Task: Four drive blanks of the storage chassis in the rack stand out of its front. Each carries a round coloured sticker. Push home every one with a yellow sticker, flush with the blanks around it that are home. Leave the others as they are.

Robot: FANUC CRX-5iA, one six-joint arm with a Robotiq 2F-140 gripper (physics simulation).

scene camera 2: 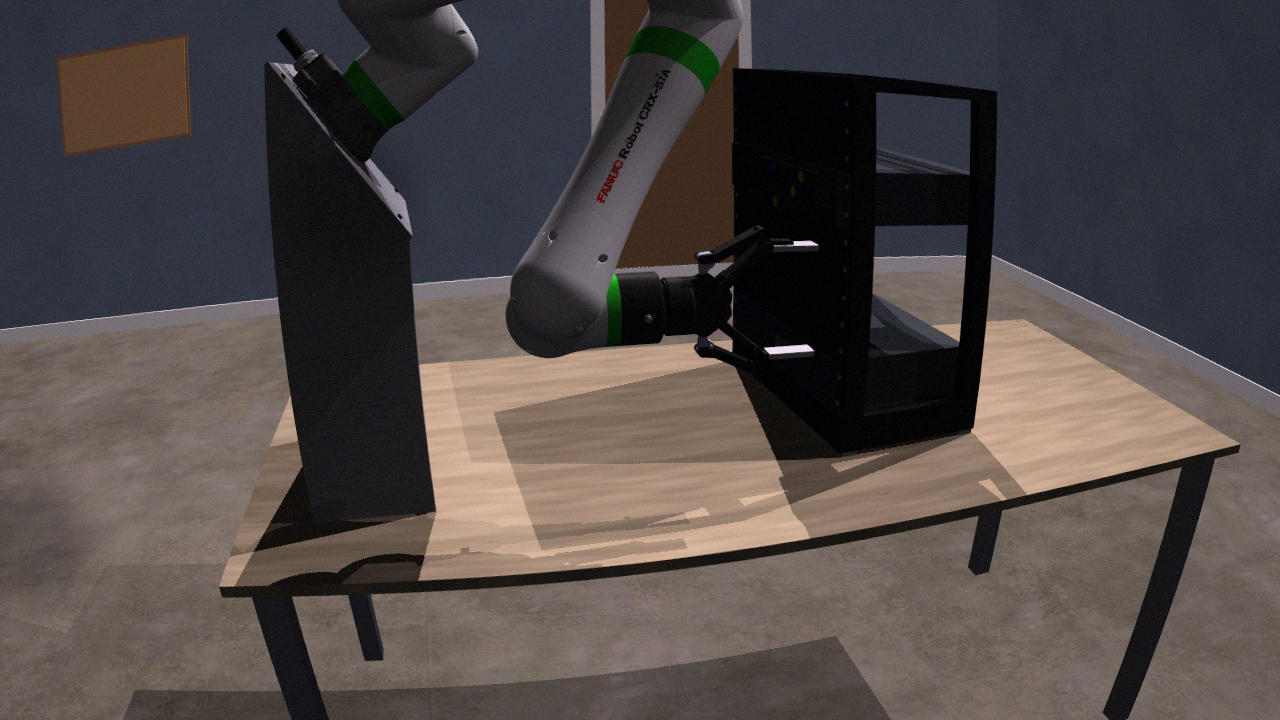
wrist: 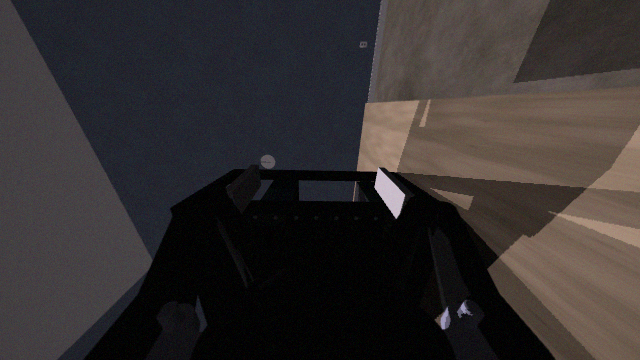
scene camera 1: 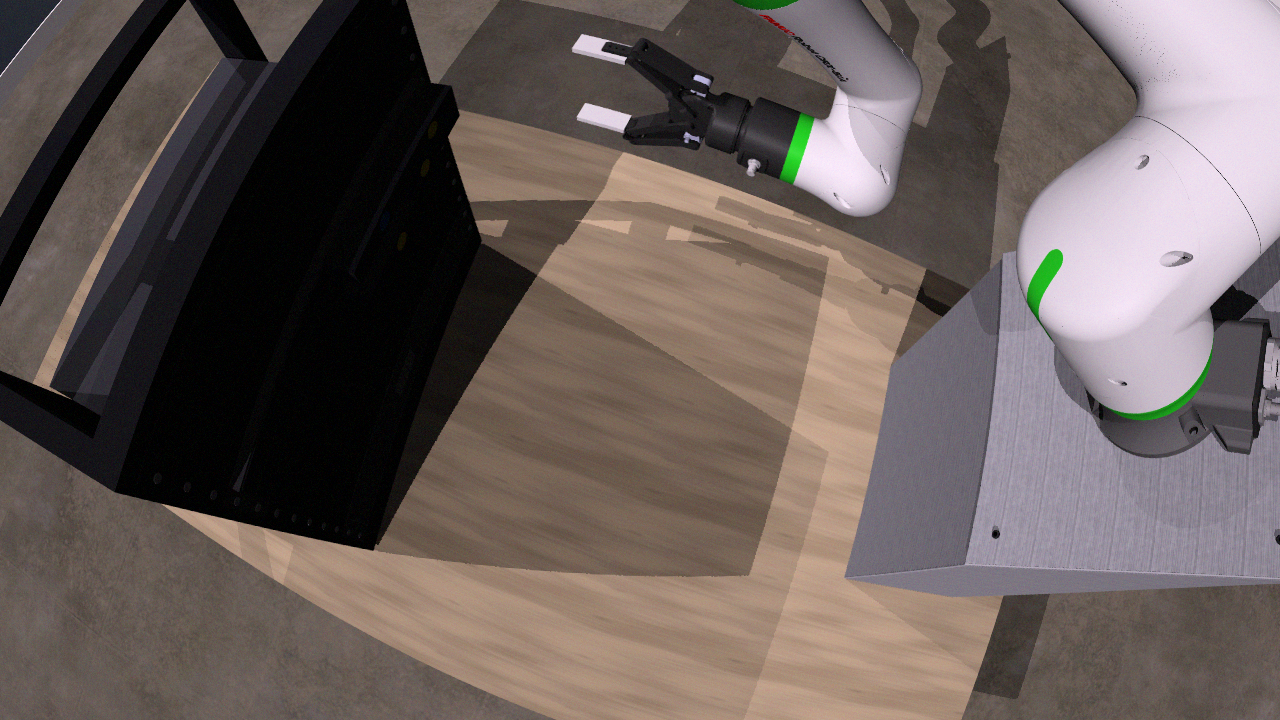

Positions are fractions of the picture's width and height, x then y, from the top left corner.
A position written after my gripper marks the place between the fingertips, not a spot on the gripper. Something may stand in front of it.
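I can see a black rack in scene camera 1 (0.20, 0.48), and the black rack is there for me in the wrist view (0.45, 0.62) and in scene camera 2 (0.63, 0.23) too. As for my gripper, I find it in the wrist view (0.50, 0.49), in scene camera 1 (0.45, 0.11) and in scene camera 2 (0.64, 0.41).
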